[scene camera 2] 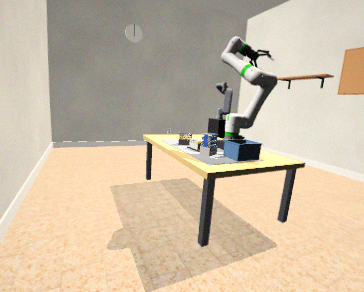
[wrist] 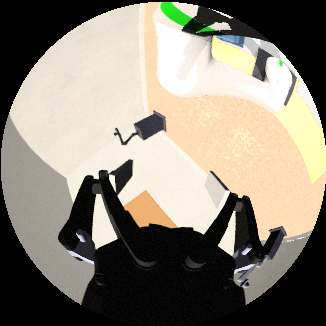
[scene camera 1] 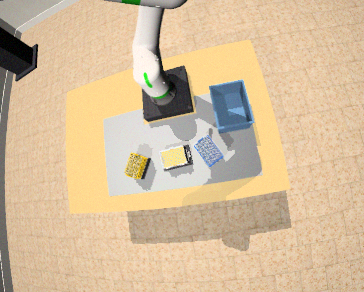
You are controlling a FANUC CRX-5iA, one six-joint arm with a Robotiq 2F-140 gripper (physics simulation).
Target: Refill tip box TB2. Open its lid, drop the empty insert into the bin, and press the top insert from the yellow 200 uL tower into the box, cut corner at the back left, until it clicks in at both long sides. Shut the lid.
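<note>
My gripper is open and empty, raised high above the table; it does not show in scene camera 1. The tip box stands in the middle of the grey mat, with a pale yellow top and a dark right end; whether its lid is shut is too small to tell. The yellow tower stands left of it in scene camera 1. The blue open bin stands at the back right. Its inside shows no insert that I can make out.
A blue tower or rack stands turned at an angle right of the tip box, in front of the bin. The arm's black base plate is behind the mat on the yellow table. A wall shelf is on the right wall.
</note>
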